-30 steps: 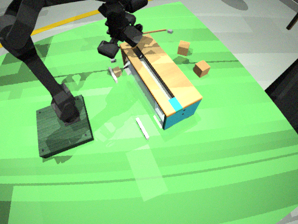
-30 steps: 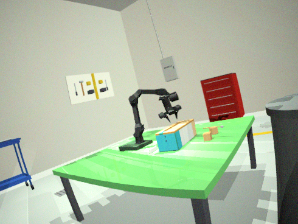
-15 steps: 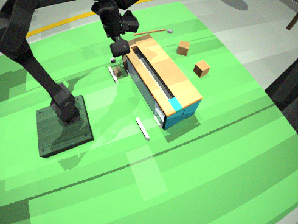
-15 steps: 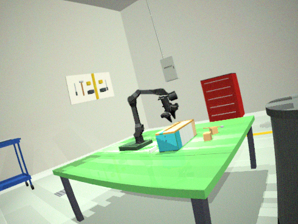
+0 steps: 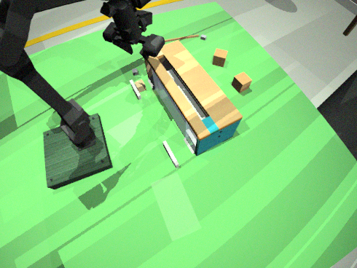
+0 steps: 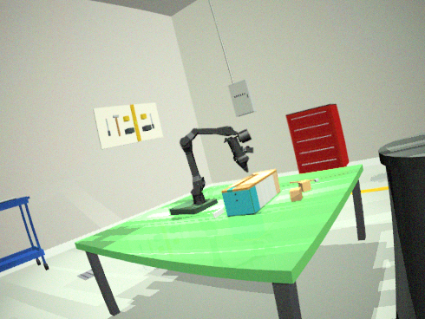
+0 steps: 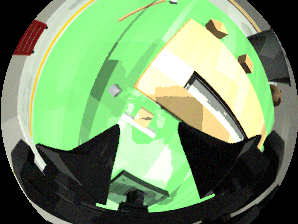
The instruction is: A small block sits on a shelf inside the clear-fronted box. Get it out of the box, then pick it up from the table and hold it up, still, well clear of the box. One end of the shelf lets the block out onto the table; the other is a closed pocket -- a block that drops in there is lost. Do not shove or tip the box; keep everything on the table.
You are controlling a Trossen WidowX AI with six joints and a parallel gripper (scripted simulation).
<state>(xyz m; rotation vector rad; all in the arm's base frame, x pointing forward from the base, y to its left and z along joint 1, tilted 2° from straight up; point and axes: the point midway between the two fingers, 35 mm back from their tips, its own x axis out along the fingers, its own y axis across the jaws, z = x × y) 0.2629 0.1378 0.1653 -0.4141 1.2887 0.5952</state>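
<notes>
The tan block lies 13 cm below my gripper tip and 3 cm behind it. The rest, counted from my gripper tip: thin wooden stick (25 cm ahead, 21 cm to the left, 15 cm below); then box (15 cm to the right, 9 cm below, 6 cm ahead).
</notes>
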